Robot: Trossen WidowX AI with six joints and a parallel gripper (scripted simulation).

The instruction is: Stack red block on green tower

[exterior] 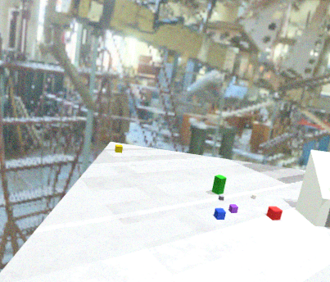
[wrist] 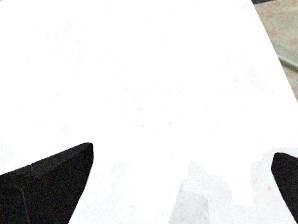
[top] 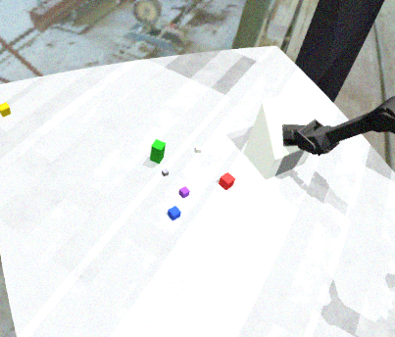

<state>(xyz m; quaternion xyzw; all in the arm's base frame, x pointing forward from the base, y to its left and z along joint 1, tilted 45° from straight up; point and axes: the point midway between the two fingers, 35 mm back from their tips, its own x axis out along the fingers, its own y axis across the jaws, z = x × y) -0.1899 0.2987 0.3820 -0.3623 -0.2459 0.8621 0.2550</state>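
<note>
Now: gripper tip 42 cm short of the red block, 45 cm to the left of it and 12 cm above it. The rest, counted from my gripper tip: blue cube: 60 cm ahead, 39 cm to the right, 13 cm below; then purple cube: 55 cm ahead, 45 cm to the right, 13 cm below; then tiny dark cube: 58 cm ahead, 53 cm to the right, 13 cm below.
</note>
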